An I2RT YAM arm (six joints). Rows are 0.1 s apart.
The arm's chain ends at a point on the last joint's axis. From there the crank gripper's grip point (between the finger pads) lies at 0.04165 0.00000 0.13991 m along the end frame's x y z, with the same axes.
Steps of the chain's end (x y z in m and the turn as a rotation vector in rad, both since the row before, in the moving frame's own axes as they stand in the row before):
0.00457, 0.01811, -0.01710, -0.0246, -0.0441, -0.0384
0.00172, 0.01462, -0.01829, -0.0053, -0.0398, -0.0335
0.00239, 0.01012, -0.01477, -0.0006, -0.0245, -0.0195
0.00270, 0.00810, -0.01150, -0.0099, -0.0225, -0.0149
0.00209, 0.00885, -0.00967, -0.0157, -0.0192, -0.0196
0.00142, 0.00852, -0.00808, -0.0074, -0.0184, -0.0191
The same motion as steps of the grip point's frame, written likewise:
-0.00160, 0.02009, -0.01542, -0.0246, -0.0441, -0.0384
-0.00389, 0.01406, -0.01674, -0.0053, -0.0398, -0.0335
-0.00106, 0.00943, -0.01379, -0.0006, -0.0245, -0.0195
-0.00045, 0.00889, -0.01060, -0.0099, -0.0225, -0.0149
-0.00059, 0.01026, -0.00891, -0.0157, -0.0192, -0.0196
-0.00116, 0.00879, -0.00734, -0.0074, -0.0184, -0.0191

